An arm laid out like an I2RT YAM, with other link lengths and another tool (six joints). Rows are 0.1 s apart.
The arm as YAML. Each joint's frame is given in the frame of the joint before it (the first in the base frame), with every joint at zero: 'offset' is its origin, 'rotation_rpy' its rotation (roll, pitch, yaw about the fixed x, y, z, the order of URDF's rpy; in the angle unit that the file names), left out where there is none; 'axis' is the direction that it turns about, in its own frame. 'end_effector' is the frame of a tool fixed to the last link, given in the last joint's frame.
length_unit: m
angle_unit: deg
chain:
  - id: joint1
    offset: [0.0, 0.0, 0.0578]
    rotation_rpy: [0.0, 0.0, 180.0]
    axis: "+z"
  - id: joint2
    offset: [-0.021, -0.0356, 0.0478]
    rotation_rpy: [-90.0, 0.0, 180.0]
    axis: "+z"
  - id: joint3
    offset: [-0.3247, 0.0, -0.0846]
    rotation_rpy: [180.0, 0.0, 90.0]
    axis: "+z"
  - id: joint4
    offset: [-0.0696, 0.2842, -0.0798]
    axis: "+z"
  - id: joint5
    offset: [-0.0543, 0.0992, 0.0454]
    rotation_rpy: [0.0, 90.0, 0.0]
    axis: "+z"
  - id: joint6
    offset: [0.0, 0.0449, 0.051]
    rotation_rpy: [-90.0, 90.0, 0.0]
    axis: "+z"
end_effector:
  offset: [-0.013, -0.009, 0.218]
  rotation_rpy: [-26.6, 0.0, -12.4]
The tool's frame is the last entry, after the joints.
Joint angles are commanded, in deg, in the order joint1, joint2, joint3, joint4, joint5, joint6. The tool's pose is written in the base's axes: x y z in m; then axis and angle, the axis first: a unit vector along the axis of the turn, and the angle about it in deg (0 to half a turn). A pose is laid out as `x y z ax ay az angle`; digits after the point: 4 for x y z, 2 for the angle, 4 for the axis.
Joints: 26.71 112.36 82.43 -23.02 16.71 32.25
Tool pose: 0.6035 0.2183 0.0392 0.9361 -0.0709 0.3446 154.78
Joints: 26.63 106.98 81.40 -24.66 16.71 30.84
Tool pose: 0.5946 0.2127 0.0811 0.9283 -0.0684 0.3656 155.56
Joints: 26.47 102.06 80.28 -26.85 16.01 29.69
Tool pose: 0.5798 0.2067 0.1129 0.9241 -0.0627 0.3768 156.44
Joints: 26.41 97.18 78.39 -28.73 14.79 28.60
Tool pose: 0.5599 0.2021 0.1362 0.9219 -0.0532 0.3837 157.57
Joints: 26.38 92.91 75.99 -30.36 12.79 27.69
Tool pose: 0.5369 0.2003 0.1475 0.9230 -0.0392 0.3828 159.04
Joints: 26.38 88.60 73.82 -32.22 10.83 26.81
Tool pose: 0.5134 0.1984 0.1588 0.9236 -0.0256 0.3824 160.53
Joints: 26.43 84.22 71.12 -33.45 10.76 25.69
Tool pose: 0.4927 0.1888 0.1675 0.9214 -0.0174 0.3882 160.40
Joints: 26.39 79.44 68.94 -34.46 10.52 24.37
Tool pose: 0.4743 0.1804 0.1835 0.9157 -0.0110 0.4018 160.79
